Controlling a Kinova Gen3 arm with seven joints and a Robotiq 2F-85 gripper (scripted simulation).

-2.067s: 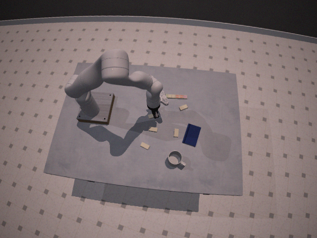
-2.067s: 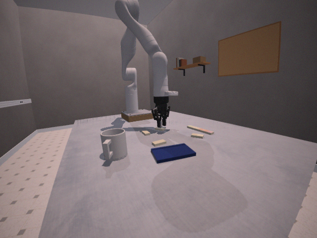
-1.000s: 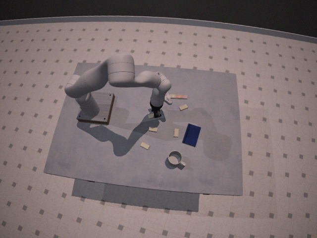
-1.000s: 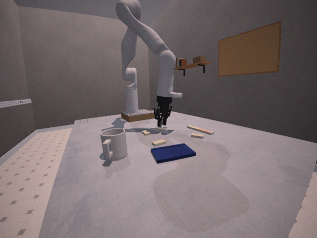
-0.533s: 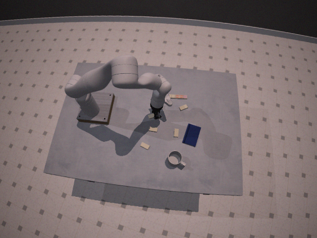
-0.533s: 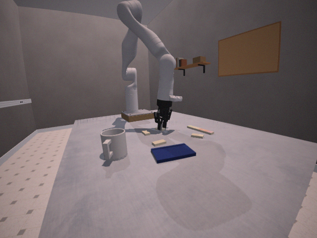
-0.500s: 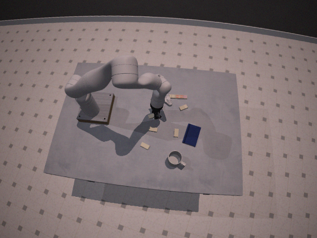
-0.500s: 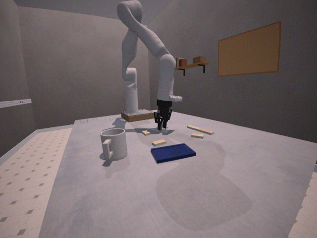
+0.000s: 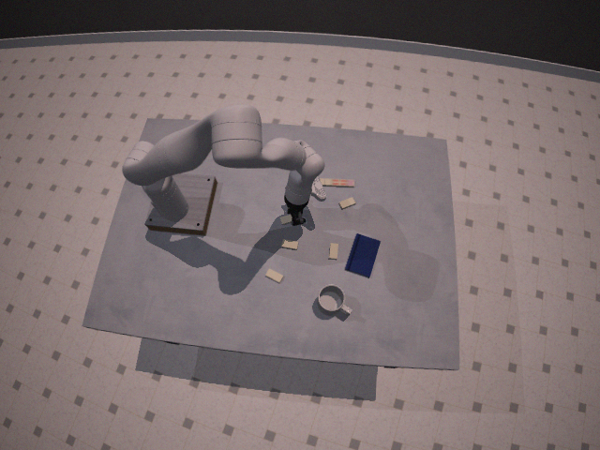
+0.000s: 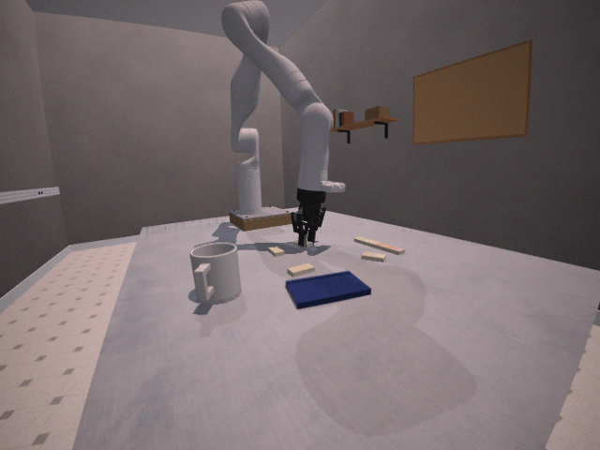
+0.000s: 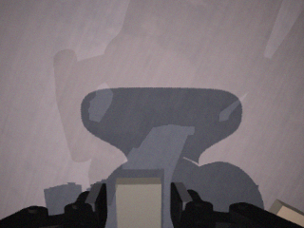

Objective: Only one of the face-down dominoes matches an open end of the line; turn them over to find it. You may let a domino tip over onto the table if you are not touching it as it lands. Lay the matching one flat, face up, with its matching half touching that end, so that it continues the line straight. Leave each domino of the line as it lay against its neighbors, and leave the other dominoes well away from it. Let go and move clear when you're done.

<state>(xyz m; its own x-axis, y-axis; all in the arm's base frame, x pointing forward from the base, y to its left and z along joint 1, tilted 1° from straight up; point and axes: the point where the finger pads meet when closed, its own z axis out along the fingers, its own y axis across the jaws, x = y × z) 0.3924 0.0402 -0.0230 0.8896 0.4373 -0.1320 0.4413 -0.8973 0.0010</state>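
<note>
Right now my hand is 20 mm above the cream domino, 10 mm to the left of it and 10 mm past it.
</note>
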